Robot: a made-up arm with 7 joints. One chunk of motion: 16 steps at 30 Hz.
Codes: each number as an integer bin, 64 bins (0 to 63) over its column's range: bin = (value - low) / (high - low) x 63, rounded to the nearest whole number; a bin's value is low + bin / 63 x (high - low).
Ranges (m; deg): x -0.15..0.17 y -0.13..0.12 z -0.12..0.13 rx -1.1..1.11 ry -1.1..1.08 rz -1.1..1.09
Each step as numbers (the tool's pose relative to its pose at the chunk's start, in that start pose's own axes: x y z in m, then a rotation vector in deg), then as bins.
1 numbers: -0.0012 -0.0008 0.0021 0.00 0.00 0.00
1 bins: 29 33 31 31 32 32
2 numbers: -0.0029 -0.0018 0.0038 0.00 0.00 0.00
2 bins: 29 32 31 31 32 32
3 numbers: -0.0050 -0.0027 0.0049 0.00 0.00 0.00
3 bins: 29 32 31 31 32 32
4 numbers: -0.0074 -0.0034 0.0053 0.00 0.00 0.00
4 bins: 28 32 32 31 32 32
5 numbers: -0.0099 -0.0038 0.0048 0.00 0.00 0.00
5 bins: 28 32 31 31 32 32
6 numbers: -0.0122 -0.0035 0.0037 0.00 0.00 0.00
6 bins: 27 32 31 31 32 32
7 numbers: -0.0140 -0.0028 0.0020 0.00 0.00 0.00
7 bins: 27 32 31 31 32 32
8 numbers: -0.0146 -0.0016 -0.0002 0.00 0.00 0.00
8 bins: 27 32 30 31 32 32
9 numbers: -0.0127 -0.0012 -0.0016 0.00 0.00 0.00
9 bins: 27 32 30 31 32 32
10 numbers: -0.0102 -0.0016 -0.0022 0.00 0.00 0.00
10 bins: 28 32 30 31 32 32
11 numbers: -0.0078 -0.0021 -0.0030 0.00 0.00 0.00
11 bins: 28 32 29 31 32 32
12 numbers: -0.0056 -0.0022 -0.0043 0.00 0.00 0.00
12 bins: 28 32 29 31 32 32
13 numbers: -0.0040 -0.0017 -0.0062 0.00 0.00 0.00
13 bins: 29 32 29 31 32 32
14 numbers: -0.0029 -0.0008 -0.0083 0.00 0.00 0.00
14 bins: 29 33 28 31 32 32
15 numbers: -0.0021 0.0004 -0.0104 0.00 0.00 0.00
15 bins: 29 33 28 31 32 32
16 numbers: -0.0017 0.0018 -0.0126 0.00 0.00 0.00
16 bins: 29 33 27 31 32 32
